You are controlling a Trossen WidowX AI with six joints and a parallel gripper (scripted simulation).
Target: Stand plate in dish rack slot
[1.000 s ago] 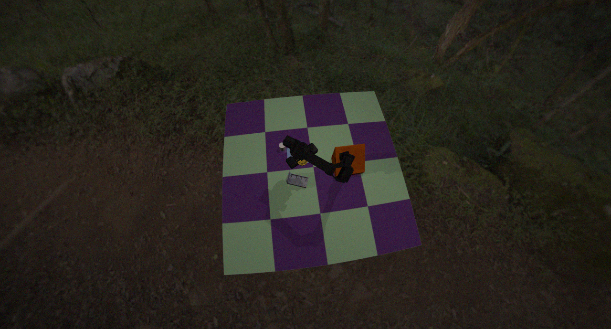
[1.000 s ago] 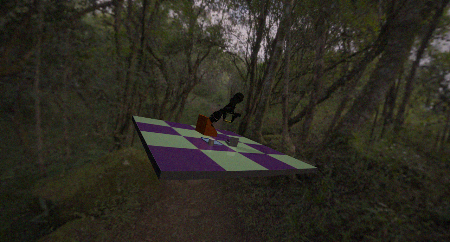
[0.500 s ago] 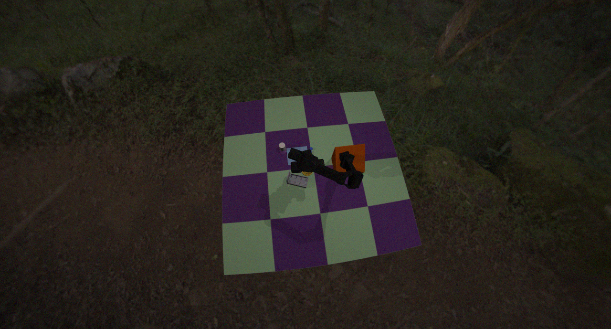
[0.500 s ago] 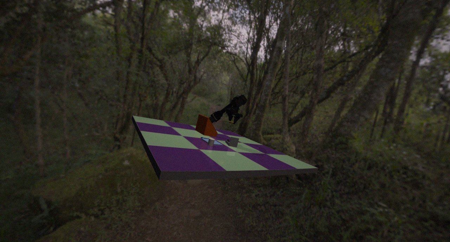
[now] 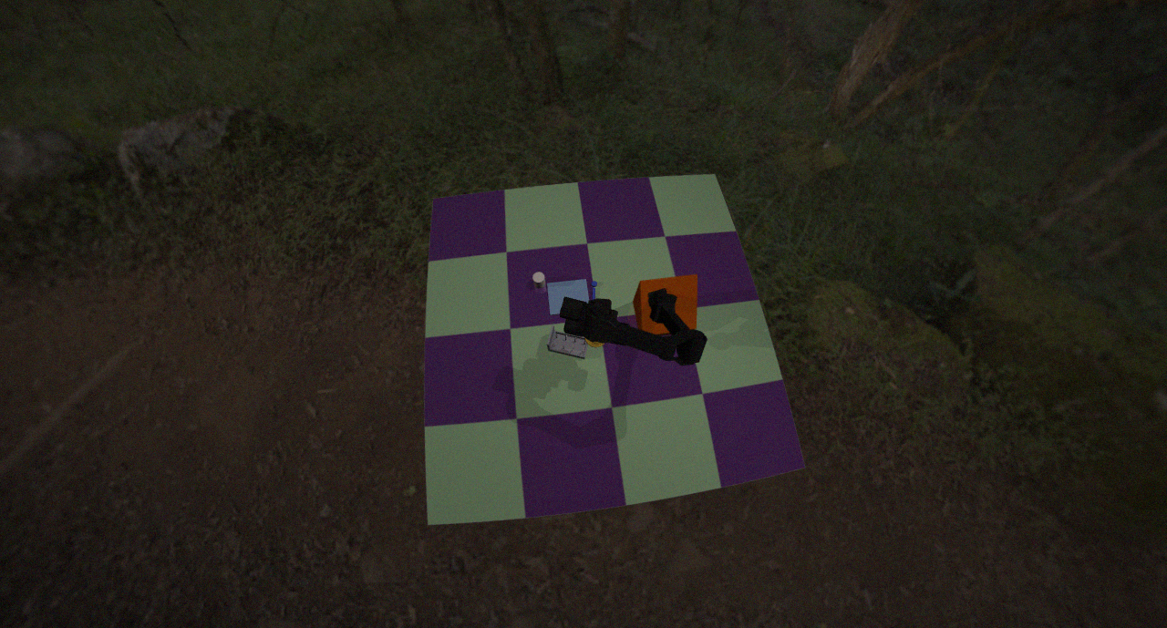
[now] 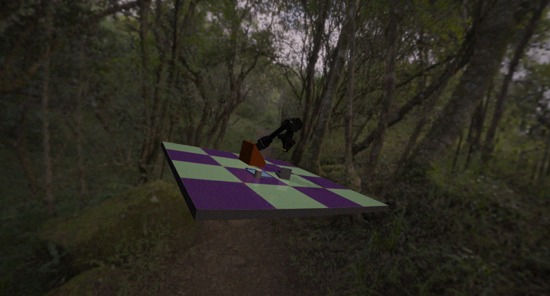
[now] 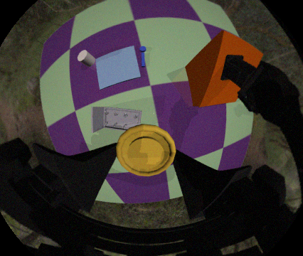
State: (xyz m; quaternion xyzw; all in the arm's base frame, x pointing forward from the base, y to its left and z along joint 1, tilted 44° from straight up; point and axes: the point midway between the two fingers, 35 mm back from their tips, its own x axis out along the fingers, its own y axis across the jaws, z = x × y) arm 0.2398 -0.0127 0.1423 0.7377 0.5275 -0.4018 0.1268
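Right now the grey dish rack is 150 mm below my gripper tip, 80 mm ahead of it and 50 mm to the right of it. Also, from my gripper tip: blue utensil: 230 mm to the right, 170 mm below, 70 mm behind; light blue mat: 230 mm to the right, 170 mm below, 30 mm ahead; yellow plate: 10 mm above.
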